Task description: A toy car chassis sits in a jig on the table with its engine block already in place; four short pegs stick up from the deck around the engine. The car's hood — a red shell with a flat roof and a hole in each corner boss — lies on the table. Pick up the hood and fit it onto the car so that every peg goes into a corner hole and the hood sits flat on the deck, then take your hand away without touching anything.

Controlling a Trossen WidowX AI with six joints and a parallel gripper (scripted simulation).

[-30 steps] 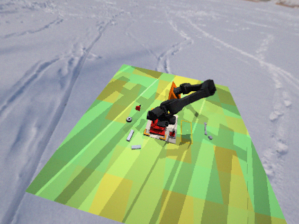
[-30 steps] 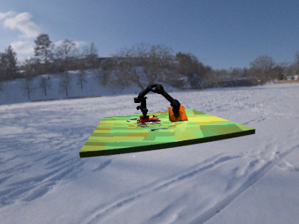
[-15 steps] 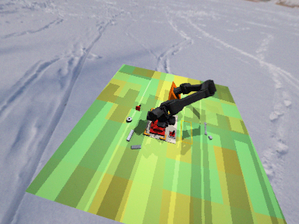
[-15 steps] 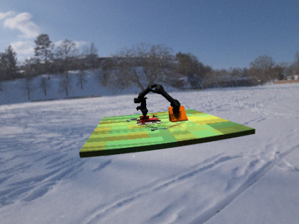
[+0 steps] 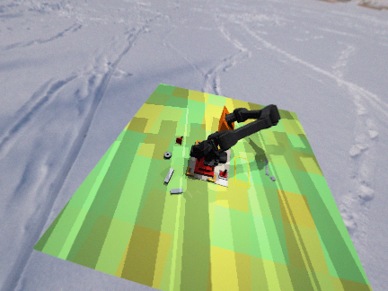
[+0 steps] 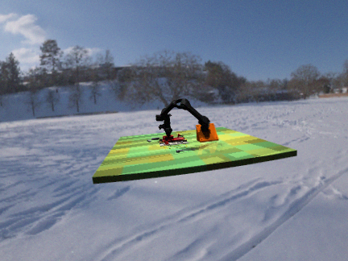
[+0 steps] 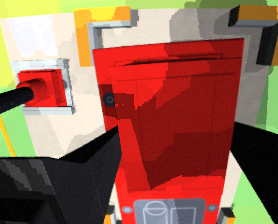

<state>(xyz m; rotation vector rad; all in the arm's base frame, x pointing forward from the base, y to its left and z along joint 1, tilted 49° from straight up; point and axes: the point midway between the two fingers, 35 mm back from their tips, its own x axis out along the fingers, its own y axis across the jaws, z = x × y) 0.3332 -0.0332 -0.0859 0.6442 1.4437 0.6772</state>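
Right now my gripper tip is 1 cm below the red hood. From my gripper tip the other things lie so: white jig 3 cm behind, 2 cm to the left, 3 cm below; wheel 1 cm behind, 22 cm to the right, 3 cm below; grey socket 3 cm ahead, 11 cm to the left, 1 cm below.
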